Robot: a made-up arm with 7 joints. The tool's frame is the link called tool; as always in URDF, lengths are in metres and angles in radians. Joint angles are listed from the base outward.
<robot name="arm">
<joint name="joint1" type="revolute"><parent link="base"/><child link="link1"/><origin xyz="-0.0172 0.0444 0.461" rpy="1.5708 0 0"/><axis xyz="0 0 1"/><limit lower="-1.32" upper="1.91"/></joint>
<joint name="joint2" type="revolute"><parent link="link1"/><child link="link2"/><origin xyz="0.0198 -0.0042 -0.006" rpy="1.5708 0 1.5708"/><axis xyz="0 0 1"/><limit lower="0" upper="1.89"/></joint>
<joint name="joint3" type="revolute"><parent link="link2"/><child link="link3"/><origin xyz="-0.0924 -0.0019 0.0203" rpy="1.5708 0 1.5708"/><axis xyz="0 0 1"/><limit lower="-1.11" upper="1.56"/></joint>
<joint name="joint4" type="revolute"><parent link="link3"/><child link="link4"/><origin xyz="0.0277 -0.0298 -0.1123" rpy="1.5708 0 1.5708"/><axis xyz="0 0 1"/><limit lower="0.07" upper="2.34"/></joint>
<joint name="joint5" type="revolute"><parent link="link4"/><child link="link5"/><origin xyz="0.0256 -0.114 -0.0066" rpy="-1.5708 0 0"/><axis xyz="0 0 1"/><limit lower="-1" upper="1.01"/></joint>
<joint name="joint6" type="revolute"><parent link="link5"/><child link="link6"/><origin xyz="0.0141 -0.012 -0.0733" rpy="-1.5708 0 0"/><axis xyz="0 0 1"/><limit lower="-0.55" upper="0.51"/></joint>
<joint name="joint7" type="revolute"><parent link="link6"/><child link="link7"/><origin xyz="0.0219 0.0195 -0.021" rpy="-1.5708 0 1.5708"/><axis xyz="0 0 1"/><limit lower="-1.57" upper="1.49"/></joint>
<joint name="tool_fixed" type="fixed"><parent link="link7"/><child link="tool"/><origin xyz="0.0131 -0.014 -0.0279" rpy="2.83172 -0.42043 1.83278"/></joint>
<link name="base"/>
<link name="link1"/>
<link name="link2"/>
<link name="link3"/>
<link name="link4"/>
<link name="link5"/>
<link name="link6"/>
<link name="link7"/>
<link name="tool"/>
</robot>
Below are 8 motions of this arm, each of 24 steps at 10 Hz.
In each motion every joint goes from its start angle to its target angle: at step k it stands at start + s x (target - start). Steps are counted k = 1, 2, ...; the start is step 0. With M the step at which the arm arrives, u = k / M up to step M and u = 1 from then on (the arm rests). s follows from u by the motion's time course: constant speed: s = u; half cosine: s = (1 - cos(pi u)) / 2; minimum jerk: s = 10 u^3 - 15 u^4 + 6 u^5.
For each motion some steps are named. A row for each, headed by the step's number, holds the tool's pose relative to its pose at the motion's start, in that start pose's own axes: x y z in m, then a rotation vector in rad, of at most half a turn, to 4 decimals.
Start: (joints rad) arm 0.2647 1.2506 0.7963 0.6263 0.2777 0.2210 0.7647
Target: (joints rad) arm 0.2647 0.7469 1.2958 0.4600 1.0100 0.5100 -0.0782
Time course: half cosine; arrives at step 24
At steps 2, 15, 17, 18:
2: 0.0000 0.0002 -0.0028 0.0065 -0.0272 0.0080
15: 0.0459 0.0190 -0.1365 0.0232 -1.1601 0.1637
17: 0.0638 0.0232 -0.1593 -0.0124 -1.3495 0.1551
18: 0.0725 0.0251 -0.1688 -0.0305 -1.4309 0.1479

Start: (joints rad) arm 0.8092 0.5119 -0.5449 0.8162 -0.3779 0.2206 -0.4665
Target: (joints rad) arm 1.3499 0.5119 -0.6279 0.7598 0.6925 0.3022 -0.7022
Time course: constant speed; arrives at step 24
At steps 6, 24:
6: -0.0589 0.0126 0.0024 -0.0546 -0.2824 -0.0096
24: -0.2233 0.0209 -0.0316 -0.1048 -1.0859 -0.1511

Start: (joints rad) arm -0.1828 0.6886 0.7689 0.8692 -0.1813 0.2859 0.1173
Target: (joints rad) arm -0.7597 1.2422 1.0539 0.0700 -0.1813 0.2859 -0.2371
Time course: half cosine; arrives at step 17
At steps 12, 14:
12: -0.1067 0.0434 -0.1652 -0.7956 0.0557 0.3714
14: -0.1251 0.0385 -0.1814 -0.8943 0.0658 0.4371

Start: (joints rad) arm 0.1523 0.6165 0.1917 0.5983 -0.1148 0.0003 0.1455
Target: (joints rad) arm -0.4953 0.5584 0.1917 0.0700 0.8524 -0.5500 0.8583
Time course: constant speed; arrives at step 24
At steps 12, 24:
12: 0.0743 0.0179 -0.1365 0.0717 -0.2775 -0.4080
24: 0.1230 -0.0415 -0.2877 0.0311 -0.5026 -0.4508

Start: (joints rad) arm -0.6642 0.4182 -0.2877 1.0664 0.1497 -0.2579 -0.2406
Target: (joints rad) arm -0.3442 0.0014 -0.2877 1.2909 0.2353 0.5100 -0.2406
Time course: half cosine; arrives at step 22
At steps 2, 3, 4, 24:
2: -0.0001 0.0008 0.0034 -0.0025 -0.0081 -0.0043
3: -0.0003 0.0018 0.0077 -0.0055 -0.0180 -0.0099
4: -0.0005 0.0031 0.0135 -0.0094 -0.0315 -0.0178
24: -0.0220 -0.0063 0.1698 -0.0251 -0.2711 -0.3548

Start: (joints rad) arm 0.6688 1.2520 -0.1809 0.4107 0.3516 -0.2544 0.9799
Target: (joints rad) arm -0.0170 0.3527 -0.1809 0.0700 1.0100 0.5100 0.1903
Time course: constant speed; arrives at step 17
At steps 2, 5, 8, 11, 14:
2: 0.0280 0.0403 -0.0106 -0.0047 -0.1890 -0.0581
5: 0.0853 0.0937 -0.0292 -0.0734 -0.4754 -0.1699
8: 0.1597 0.1341 -0.0487 -0.2126 -0.7507 -0.3069
11: 0.2477 0.1565 -0.0660 -0.4149 -1.0011 -0.4663
14: 0.3442 0.1575 -0.0776 -0.6698 -1.2151 -0.6467

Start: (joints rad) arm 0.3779 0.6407 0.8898 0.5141 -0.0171 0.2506 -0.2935
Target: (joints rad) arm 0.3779 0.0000 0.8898 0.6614 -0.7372 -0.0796 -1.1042
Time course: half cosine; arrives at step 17
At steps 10, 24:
10: 0.1409 -0.0417 -0.0581 0.0096 0.2118 0.4106
24: 0.2091 -0.0904 -0.0960 0.1331 0.2536 0.5939

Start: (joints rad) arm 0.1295 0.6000 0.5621 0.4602 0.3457 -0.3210 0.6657
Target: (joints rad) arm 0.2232 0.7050 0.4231 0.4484 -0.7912 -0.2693 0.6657
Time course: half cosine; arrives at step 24
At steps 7, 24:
7: 0.0094 0.0124 0.0074 -0.1289 0.1827 -0.0924
24: 0.0424 0.0411 -0.0054 -0.7081 0.9295 -0.4032

